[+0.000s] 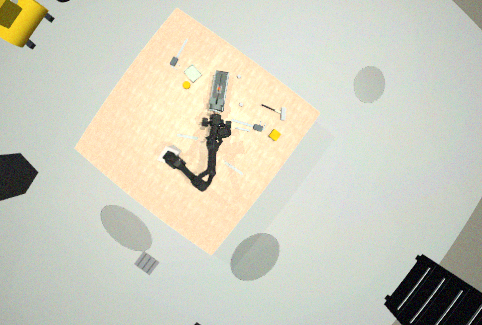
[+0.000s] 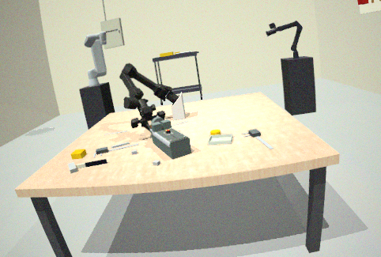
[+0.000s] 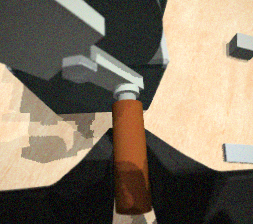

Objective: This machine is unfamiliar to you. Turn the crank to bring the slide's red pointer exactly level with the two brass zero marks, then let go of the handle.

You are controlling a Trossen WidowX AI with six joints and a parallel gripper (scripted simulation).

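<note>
My gripper tip is 14 cm short of the red pointer, 10 cm to the right of it and 4 cm below it. Round my gripper tip: crank: 1 cm to the left, 3 cm above; then brown crank handle: 1 cm behind, 1 cm to the right, 3 cm above; then yellow disc: 2 cm ahead, 31 cm to the left, 3 cm below.
</note>
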